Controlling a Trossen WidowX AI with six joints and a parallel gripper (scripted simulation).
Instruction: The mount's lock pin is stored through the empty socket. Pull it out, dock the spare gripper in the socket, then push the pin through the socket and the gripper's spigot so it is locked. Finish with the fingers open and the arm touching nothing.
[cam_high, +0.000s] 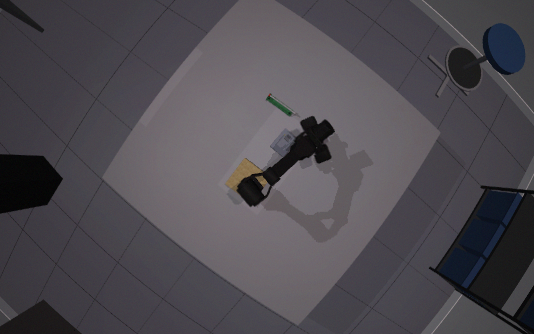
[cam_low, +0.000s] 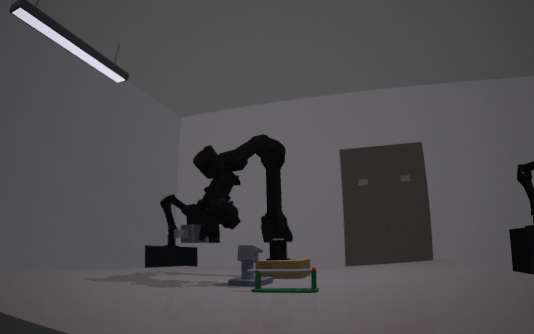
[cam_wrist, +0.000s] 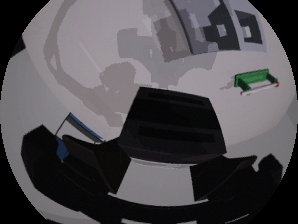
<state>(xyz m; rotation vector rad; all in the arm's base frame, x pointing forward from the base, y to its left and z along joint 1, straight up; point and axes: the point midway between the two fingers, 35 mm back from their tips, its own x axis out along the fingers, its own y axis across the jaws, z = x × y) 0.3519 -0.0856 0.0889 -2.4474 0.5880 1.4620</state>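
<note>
Now: the green rack 2 cm ahead of my gripper tip, 24 cm to the left of it and 9 cm below it. From my gripper tip the other things lie so: spare gripper 2 cm above; then grey mount 10 cm behind, 11 cm to the left, 6 cm below.
</note>
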